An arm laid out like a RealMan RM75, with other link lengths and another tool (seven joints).
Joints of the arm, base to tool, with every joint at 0 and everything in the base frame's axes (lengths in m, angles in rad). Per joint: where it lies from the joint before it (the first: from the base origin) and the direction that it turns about. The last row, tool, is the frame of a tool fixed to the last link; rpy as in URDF.
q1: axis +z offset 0 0 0.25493
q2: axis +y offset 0 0 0
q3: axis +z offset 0 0 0.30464
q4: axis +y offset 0 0 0
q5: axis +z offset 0 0 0.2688
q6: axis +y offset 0 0 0
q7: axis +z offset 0 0 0.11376
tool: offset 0.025 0.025 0.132 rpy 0 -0.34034 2.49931
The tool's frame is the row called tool.
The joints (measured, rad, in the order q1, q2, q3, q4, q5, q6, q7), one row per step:
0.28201, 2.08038, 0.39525, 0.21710, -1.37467, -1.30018, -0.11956
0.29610, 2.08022, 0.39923, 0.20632, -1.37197, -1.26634, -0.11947
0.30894, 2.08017, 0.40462, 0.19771, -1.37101, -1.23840, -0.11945
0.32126, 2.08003, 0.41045, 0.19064, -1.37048, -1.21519, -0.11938
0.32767, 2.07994, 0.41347, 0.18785, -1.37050, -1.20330, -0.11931
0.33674, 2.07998, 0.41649, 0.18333, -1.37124, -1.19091, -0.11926
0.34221, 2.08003, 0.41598, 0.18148, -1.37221, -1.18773, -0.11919
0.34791, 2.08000, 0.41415, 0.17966, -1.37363, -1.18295, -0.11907
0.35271, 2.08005, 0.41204, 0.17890, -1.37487, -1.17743, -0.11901
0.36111, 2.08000, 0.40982, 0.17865, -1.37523, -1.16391, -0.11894
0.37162, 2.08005, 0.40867, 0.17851, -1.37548, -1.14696, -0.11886
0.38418, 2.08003, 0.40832, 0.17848, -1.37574, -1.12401, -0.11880
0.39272, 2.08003, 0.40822, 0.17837, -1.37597, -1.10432, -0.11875
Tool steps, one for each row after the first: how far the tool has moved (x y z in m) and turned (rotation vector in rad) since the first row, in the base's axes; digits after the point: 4 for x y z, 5 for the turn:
0.0033, 0.0056, -0.0023, -0.01776, 0.00397, -0.01368
0.0054, 0.0108, -0.0041, -0.03149, 0.00775, -0.02400
0.0065, 0.0159, -0.0054, -0.04186, 0.01126, -0.03143
0.0068, 0.0187, -0.0062, -0.04742, 0.01376, -0.03468
0.0063, 0.0226, -0.0069, -0.05368, 0.01464, -0.03580
0.0048, 0.0253, -0.0073, -0.05682, 0.01355, -0.03211
0.0031, 0.0280, -0.0082, -0.06244, 0.01241, -0.02826
0.0017, 0.0303, -0.0097, -0.06887, 0.01248, -0.02536
0.0000, 0.0341, -0.0126, -0.08050, 0.01584, -0.02405
-0.0021, 0.0388, -0.0161, -0.09371, 0.02079, -0.02329
-0.0041, 0.0443, -0.0206, -0.11063, 0.02781, -0.02450
-0.0049, 0.0478, -0.0244, -0.12501, 0.03380, -0.02790

